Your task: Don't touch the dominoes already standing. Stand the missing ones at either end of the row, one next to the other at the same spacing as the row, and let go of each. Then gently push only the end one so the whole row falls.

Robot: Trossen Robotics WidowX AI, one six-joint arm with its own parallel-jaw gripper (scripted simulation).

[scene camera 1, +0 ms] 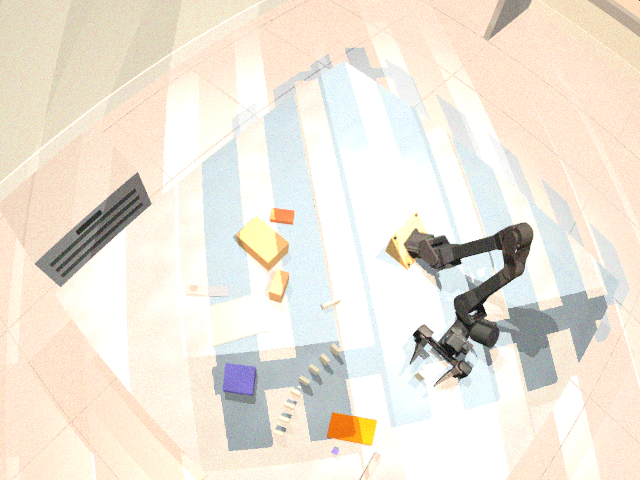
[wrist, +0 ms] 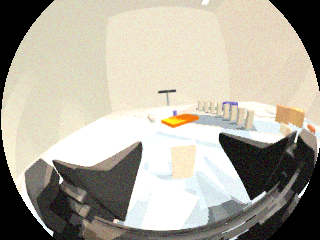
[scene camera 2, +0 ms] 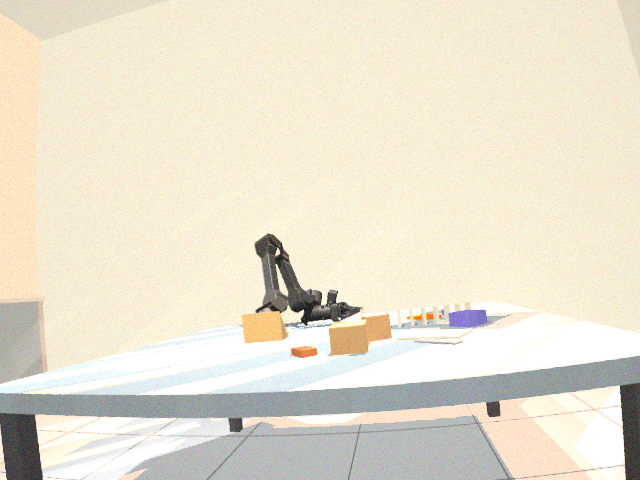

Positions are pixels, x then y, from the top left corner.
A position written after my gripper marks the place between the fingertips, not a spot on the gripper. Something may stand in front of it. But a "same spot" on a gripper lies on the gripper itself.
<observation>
my gripper: scene camera 1; wrist; scene camera 2 361, 309
same spot on my gripper: (scene camera 1: 421, 341) = (wrist: 279, 140)
</observation>
